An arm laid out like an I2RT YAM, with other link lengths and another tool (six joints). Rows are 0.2 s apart.
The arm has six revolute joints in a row. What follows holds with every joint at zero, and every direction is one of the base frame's.
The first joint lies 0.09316 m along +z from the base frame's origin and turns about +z.
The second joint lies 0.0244 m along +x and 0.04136 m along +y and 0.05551 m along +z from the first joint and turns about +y.
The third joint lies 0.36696 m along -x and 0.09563 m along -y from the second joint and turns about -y.
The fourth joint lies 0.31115 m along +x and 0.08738 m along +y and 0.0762 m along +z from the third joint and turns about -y.
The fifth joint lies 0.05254 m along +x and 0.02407 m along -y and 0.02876 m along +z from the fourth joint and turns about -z.
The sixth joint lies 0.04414 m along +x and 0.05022 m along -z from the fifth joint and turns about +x.
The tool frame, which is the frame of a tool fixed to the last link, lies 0.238 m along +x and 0.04 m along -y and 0.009 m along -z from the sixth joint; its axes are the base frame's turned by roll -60.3, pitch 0.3 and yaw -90 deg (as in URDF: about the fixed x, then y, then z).
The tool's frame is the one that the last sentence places.
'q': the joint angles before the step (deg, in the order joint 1, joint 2, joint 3, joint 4, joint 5, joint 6). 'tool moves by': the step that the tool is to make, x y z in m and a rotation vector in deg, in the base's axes. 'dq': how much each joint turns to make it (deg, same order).
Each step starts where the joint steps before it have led.
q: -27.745 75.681 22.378 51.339 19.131 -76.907
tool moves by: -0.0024 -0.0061 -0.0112 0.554 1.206 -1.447
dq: 0.009 1.420 -0.048 0.143 1.458 -0.005
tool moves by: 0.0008 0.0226 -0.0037 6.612 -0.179 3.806
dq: 1.016 -7.066 1.406 -13.279 -3.371 5.976
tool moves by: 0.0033 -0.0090 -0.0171 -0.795 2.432 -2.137
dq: 0.855 4.159 -0.015 2.793 3.230 -1.386
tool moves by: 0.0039 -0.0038 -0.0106 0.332 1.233 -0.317
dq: -0.059 2.042 0.287 0.572 0.296 -0.204
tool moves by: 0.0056 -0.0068 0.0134 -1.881 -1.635 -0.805
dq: 0.016 1.780 0.921 3.474 0.969 -0.891
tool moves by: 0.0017 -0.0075 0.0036 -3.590 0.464 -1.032
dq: -0.399 2.974 -0.514 6.012 1.034 -3.596
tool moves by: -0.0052 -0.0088 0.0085 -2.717 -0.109 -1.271
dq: -1.194 1.057 -0.339 3.719 0.258 -2.562
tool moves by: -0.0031 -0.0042 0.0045 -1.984 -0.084 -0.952
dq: -0.395 1.132 -0.432 3.291 0.626 -1.844
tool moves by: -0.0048 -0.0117 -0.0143 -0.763 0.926 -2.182
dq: -0.796 3.874 -0.663 4.570 1.414 -1.180
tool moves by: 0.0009 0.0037 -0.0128 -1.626 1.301 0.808
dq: -0.239 2.961 -2.037 5.588 -1.006 -2.278
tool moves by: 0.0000 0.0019 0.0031 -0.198 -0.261 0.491
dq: -0.120 -0.586 -0.191 -0.047 -0.611 -0.059
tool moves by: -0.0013 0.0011 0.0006 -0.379 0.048 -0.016
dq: 0.038 -0.020 -0.352 0.628 0.056 -0.386
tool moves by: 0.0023 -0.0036 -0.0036 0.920 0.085 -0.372
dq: 0.022 0.461 0.814 -1.210 0.385 0.838
